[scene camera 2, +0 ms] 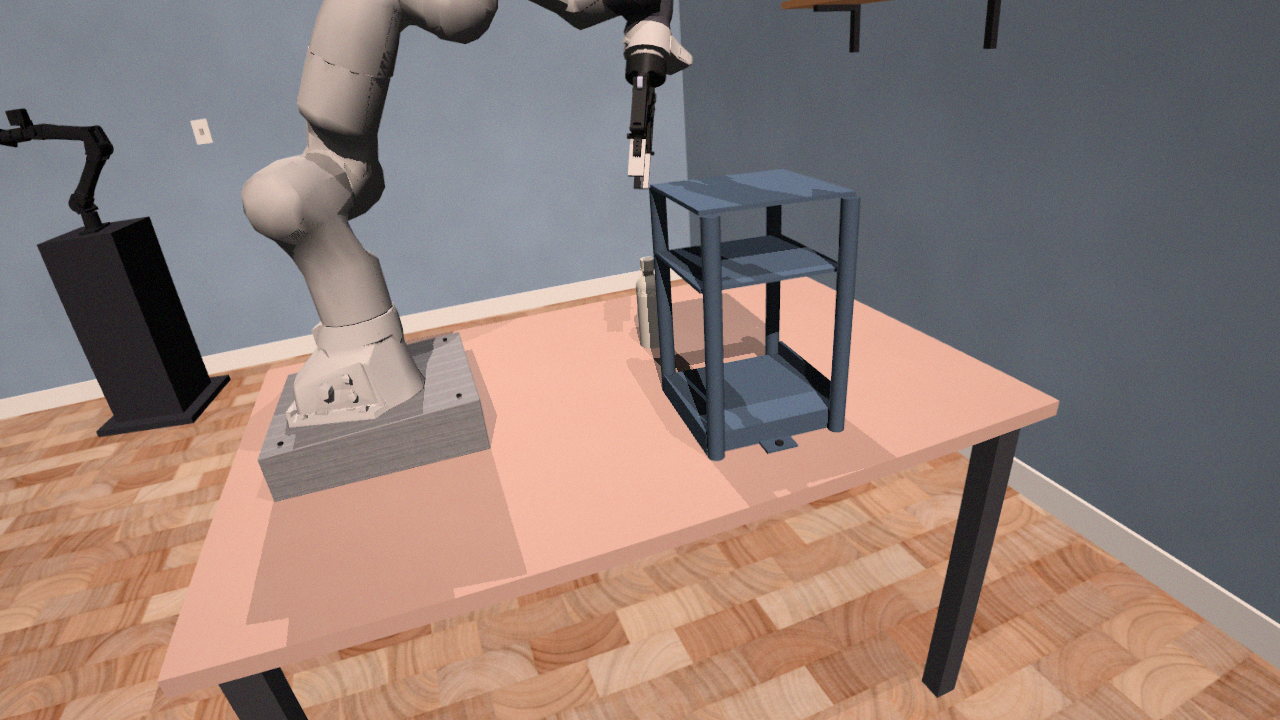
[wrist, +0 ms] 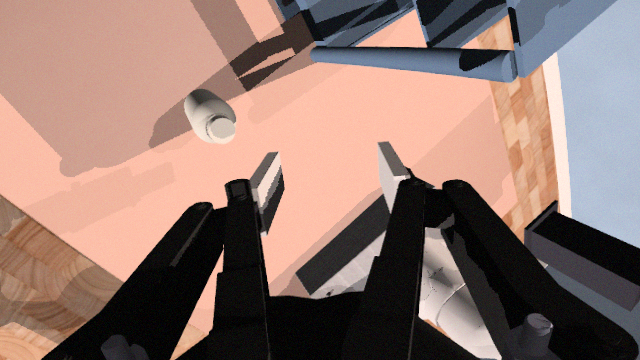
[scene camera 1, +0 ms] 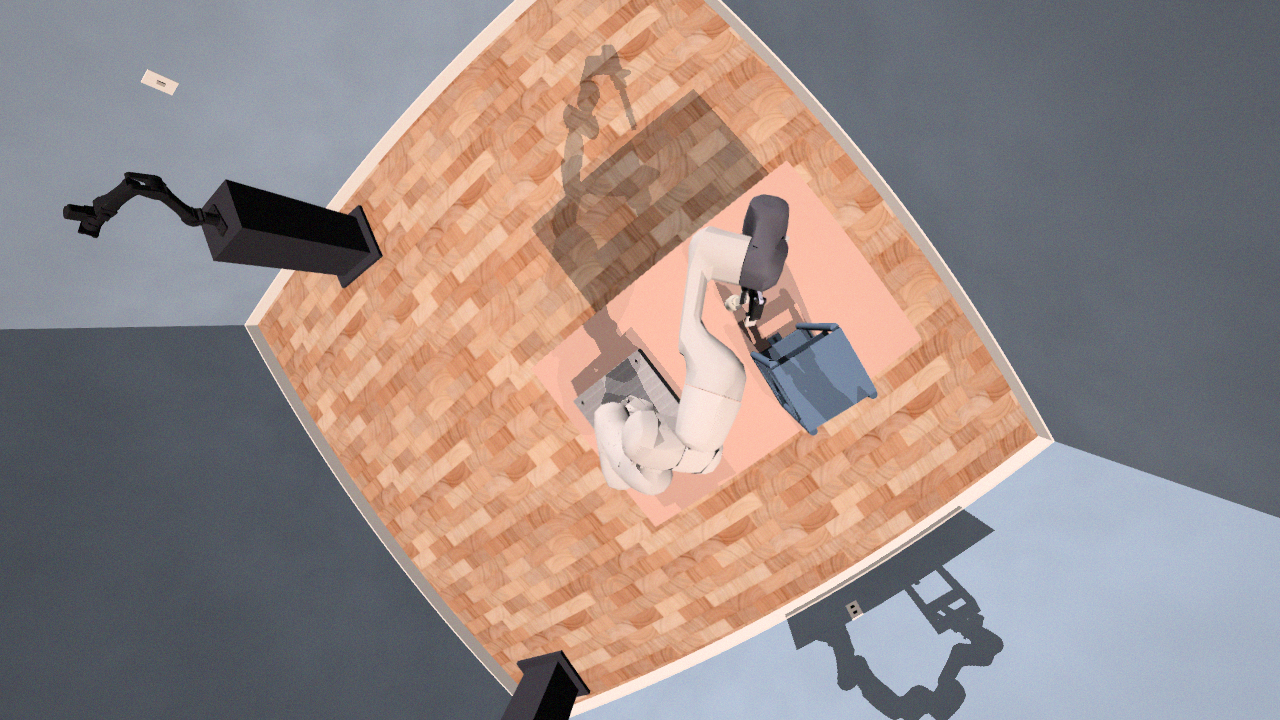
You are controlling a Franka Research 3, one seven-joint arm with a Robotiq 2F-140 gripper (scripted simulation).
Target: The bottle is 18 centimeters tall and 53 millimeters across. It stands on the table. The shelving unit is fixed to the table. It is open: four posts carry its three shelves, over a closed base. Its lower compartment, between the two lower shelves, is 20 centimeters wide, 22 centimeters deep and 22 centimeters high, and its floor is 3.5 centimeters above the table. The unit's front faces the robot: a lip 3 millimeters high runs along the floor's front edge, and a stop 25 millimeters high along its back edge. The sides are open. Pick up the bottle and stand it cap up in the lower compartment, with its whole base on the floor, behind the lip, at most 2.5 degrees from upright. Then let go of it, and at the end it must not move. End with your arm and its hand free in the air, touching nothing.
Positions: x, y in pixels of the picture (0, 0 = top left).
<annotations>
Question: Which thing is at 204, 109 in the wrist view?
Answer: A pale bottle.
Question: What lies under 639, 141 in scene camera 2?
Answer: My gripper.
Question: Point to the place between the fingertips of my gripper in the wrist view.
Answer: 329, 165
</annotations>
